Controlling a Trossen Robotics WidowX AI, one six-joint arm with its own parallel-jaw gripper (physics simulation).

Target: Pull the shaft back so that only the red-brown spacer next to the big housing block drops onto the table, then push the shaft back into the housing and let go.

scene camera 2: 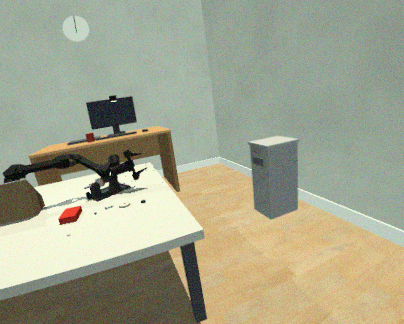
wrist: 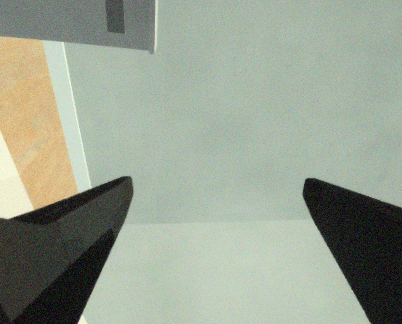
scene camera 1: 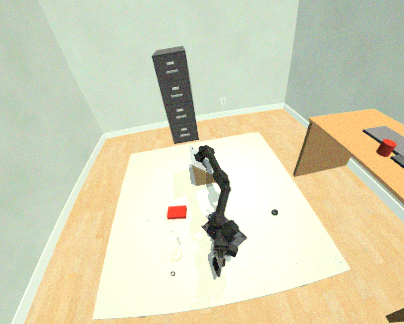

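Seen in the pictures: gripper, fingertip midpoint: (scene camera 2: 144, 160) (wrist: 218, 185) (scene camera 1: 219, 272); arm's base, origin of the base link: (scene camera 2: 10, 188) (scene camera 1: 198, 158).
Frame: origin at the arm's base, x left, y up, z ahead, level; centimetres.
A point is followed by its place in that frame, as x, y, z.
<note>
My gripper (scene camera 1: 217, 270) @(-10.6, -0.3, 74.0) (scene camera 2: 143, 162) @(-10.6, -0.3, 74.0) (wrist: 218, 185) @(-10.6, -0.3, 74.0) is open and empty, its two dark fingers wide apart. It points outward above the table, beyond the dark plate, and the wrist view between the fingers shows wall. A dark grey plate (scene camera 1: 240, 237) lies under the arm's wrist in scene camera 1. In scene camera 2 its dark parts merge with the arm. A small reddish spot (scene camera 2: 103, 182) @(-3.8, -9.1, 48.1) shows beside the arm there; I cannot tell whether it is the spacer. The housing block, the shaft and the spacers cannot be made out behind the arm.
On the white table (scene camera 1: 145, 175) @(-43.8, -17.1, -16.9) (scene camera 2: 165, 225) @(-63.5, -17.0, 64.4) lie a red box (scene camera 1: 177, 212) @(-23.5, -14.1, 29.2) (scene camera 2: 70, 214) @(-27.4, -14.1, 28.3), a pale disc (scene camera 1: 176, 255) @(-29.4, -16.1, 55.5) (scene camera 2: 124, 204) @(-30.7, -16.0, 54.2), a small dark ring (scene camera 1: 173, 273) @(-32.0, -16.0, 63.9) (scene camera 2: 143, 201) @(-34.0, -16.2, 63.5), small screw-like pieces (scene camera 1: 178, 241) @(-26.7, -16.2, 47.2) and a black ring (scene camera 1: 274, 212) @(32.9, -15.5, 50.4). A brown block (scene camera 1: 202, 177) @(-0.9, -9.1, 10.5) (scene camera 2: 17, 202) @(-5.2, -7.2, 2.3) stands by the arm's base.
</note>
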